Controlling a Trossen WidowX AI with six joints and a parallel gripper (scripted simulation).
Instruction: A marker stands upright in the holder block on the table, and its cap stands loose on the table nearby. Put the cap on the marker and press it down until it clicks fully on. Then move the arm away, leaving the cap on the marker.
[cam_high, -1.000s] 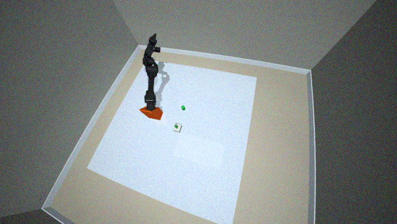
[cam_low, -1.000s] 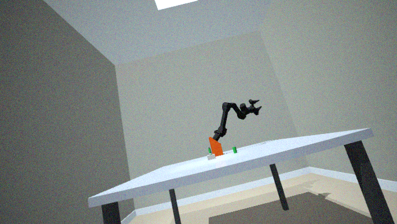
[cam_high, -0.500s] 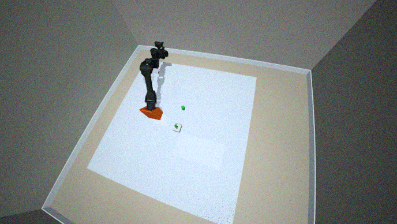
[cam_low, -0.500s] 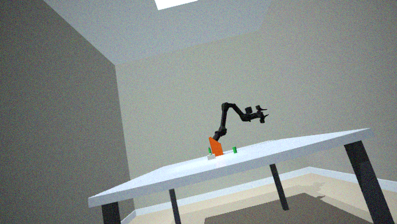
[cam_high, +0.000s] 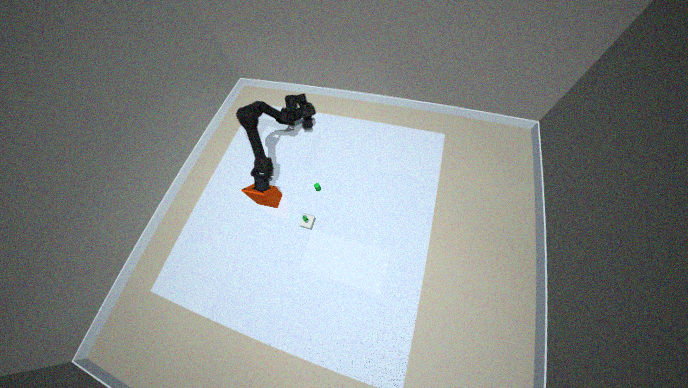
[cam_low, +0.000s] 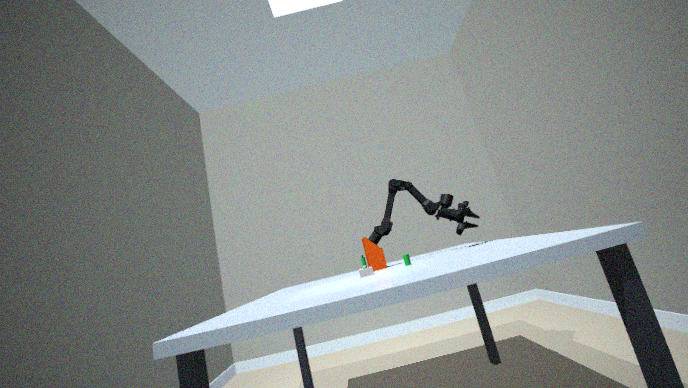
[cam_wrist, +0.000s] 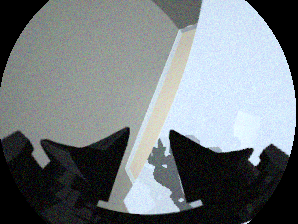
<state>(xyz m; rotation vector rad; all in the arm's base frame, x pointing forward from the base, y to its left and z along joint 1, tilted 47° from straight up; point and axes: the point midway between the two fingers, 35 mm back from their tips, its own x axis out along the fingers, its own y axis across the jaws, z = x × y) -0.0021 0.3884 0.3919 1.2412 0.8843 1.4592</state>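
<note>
The green cap lies 440 mm to the right of my gripper tip, 220 mm ahead of it and 90 mm below it. Also, from my gripper tip: holder block 630 mm to the right, 250 mm ahead, 100 mm below.
</note>
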